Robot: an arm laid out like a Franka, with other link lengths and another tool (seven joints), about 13 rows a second.
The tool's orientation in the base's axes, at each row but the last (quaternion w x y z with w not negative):
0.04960 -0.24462 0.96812 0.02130
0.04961 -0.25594 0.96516 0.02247
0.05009 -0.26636 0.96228 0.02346
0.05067 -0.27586 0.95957 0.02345
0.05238 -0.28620 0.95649 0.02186
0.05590 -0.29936 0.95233 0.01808
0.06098 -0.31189 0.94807 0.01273
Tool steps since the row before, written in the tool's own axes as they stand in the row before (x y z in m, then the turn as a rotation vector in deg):
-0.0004 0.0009 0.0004 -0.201 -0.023 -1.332
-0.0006 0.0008 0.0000 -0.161 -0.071 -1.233
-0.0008 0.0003 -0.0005 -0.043 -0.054 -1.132
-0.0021 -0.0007 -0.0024 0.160 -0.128 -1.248
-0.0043 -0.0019 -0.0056 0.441 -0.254 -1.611
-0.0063 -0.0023 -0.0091 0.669 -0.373 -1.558
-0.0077 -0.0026 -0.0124 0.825 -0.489 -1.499
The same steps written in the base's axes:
0.0000 0.0010 -0.0003 0.073 -0.013 1.345
0.0001 0.0010 0.0001 0.070 -0.067 1.242
0.0005 0.0006 0.0006 -0.030 -0.106 1.129
0.0019 0.0003 0.0026 -0.172 -0.284 1.220
0.0041 0.0004 0.0060 -0.368 -0.568 1.548
0.0056 0.0011 0.0098 -0.480 -0.792 1.468
0.0064 0.0017 0.0133 -0.530 -0.974 1.392

